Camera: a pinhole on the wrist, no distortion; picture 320 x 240 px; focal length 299.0 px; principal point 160.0 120.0 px. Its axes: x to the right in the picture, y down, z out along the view. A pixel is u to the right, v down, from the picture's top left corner.
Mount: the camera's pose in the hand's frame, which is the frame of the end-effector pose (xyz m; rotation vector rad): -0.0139 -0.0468 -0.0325 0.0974 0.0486 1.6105
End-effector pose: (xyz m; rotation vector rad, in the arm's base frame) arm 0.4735 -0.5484 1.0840 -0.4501 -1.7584 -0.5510
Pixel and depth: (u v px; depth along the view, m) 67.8 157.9 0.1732
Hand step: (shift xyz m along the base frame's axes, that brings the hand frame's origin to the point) -0.1660 -0.0053 -0.0601
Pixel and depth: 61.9 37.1 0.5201
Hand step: -0.5404 0.0893 0.0519
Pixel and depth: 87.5 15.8 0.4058
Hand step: -0.4063 0.0859 0.0693
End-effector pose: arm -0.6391 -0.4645 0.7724 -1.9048 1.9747 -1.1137
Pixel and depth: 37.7 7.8 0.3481
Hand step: 0.3048 -0.2354 -0.0349
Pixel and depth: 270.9 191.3 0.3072
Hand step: 0.1373 -0.0563 -0.2558
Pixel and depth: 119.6 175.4 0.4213
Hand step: 0.3367 -0.0916 -0.2207
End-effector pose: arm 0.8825 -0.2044 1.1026 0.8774 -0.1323 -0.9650
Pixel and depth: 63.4 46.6 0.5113
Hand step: -0.2620 -0.4560 0.1034
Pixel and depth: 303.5 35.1 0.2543
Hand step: -0.0090 -0.1687 0.1729
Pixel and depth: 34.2 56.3 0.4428
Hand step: -0.2664 -0.3945 0.0554
